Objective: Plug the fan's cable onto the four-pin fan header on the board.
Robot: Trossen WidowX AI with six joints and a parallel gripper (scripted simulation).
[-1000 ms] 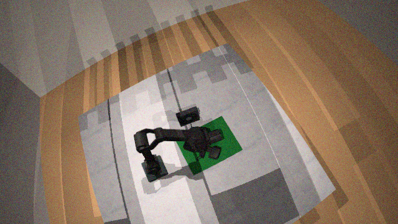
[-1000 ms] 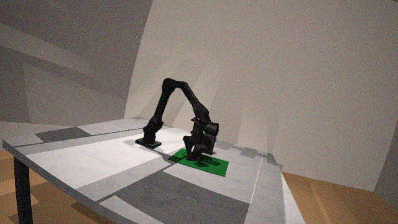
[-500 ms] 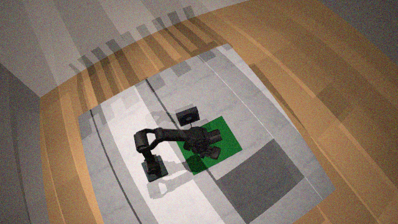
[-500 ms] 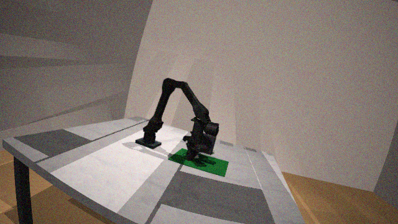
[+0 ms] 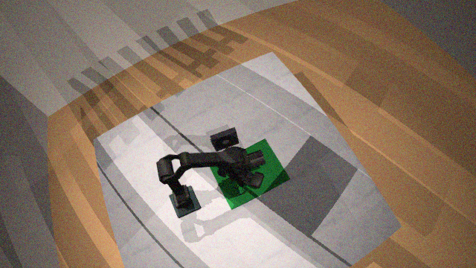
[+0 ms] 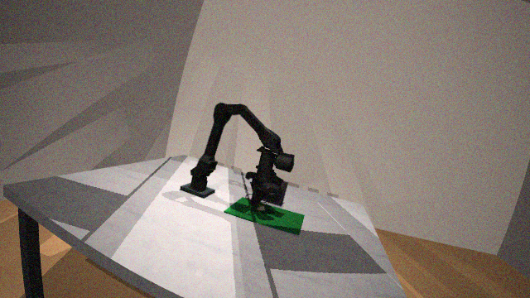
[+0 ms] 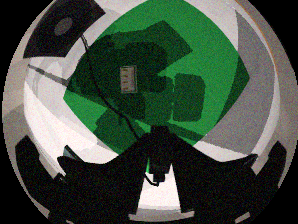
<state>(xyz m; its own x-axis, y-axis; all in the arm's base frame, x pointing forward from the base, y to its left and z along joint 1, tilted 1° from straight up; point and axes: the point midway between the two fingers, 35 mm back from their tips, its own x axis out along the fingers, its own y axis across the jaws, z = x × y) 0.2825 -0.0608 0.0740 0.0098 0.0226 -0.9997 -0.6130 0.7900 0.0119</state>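
My gripper tip is now 7 cm above the green board, 5 cm short of it and 3 cm to the right of it. Round my gripper tip: dark plug (1 cm to the right, 1 cm behind, 1 cm above); black fan (21 cm to the left, 3 cm ahead).
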